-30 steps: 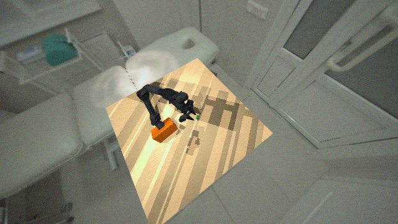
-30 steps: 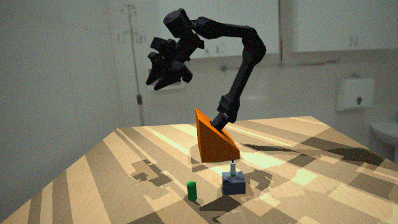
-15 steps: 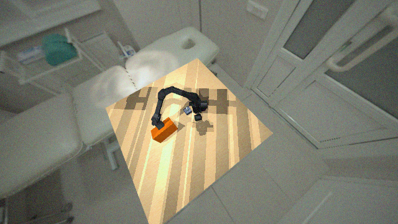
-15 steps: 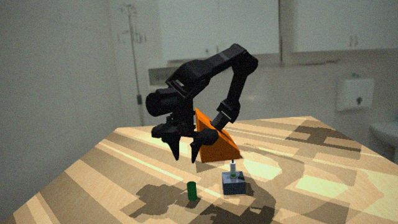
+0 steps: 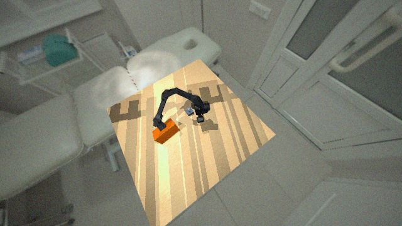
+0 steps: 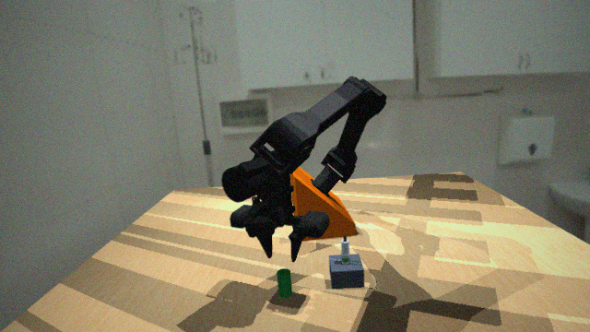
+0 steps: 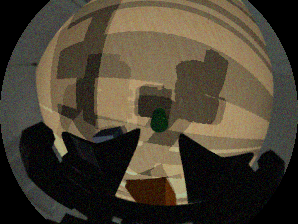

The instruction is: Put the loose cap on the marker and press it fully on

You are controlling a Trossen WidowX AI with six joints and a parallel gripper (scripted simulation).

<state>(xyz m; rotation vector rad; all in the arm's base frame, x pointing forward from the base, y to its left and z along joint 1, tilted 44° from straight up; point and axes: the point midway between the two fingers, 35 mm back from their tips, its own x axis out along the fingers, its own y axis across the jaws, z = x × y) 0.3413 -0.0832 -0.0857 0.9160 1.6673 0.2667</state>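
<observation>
Now: the green cap 5 cm below my gripper tip. From my gripper tip the other things lie so: grey-blue holder block (13 cm to the left, 6 cm below, 3 cm behind).
</observation>
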